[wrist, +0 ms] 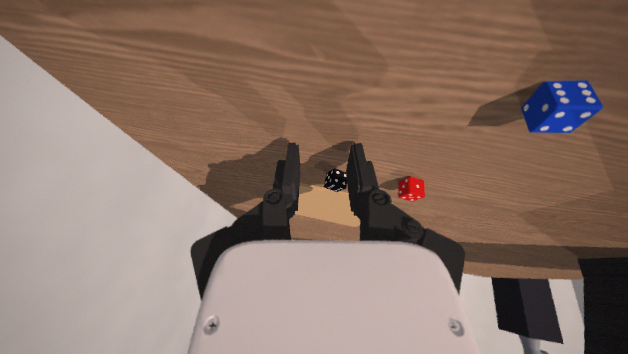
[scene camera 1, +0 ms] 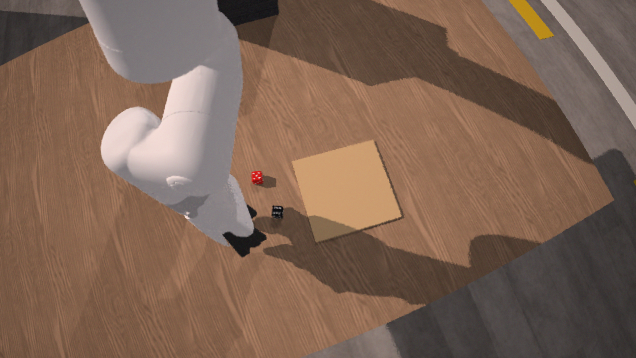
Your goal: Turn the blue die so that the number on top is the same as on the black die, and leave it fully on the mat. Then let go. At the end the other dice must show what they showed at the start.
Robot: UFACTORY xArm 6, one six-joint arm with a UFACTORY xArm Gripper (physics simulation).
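Places are measured from the arm's base along level axes (x right, y ahead, z up), in centimetres.
Pixels of known places: gripper, fingertip midpoint: [wrist: 324,157] [scene camera 1: 253,229].
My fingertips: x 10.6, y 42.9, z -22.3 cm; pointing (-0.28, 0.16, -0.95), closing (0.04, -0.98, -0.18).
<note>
For each thing: its top centre in the pictures, then the offset to it from my fingertips. Level surfaces: height alone.
- blue die, top centre: [wrist: 563,122] dx +7.1, dy -9.6, dz +0.4 cm
- black die, top centre: [wrist: 334,188] [scene camera 1: 277,210] dx -4.4, dy -1.5, dz +0.4 cm
- tan mat, top centre: [wrist: 324,209] [scene camera 1: 346,188] dx -15.8, dy -1.4, dz -0.8 cm
- red die, top centre: [wrist: 411,197] [scene camera 1: 256,175] dx -3.3, dy -8.1, dz +0.4 cm
- wooden table, surface height: dz -1.2 cm
The blue die [wrist: 562,106] is at the upper right in the wrist view, apart from the fingers. It shows a six face, a four face and a side face with two visible pips; which face is up I cannot tell. It does not show in scene camera 1. The black die [scene camera 1: 277,211] [wrist: 335,180] stands on the table left of the tan mat [scene camera 1: 347,185] [wrist: 325,207]; its pips are too small to read surely. The red die [scene camera 1: 257,177] [wrist: 411,189] is near it. My gripper [scene camera 1: 258,224] [wrist: 324,157] is partly open and empty, with the black die beyond its fingertips.
The wooden table [scene camera 1: 450,165] [wrist: 200,60] carries the dice and mat. The white arm [scene camera 1: 182,135] covers part of the table in scene camera 1. Arm shadows cross the mat's lower left corner. A black block [scene camera 1: 250,10] is at the top edge.
</note>
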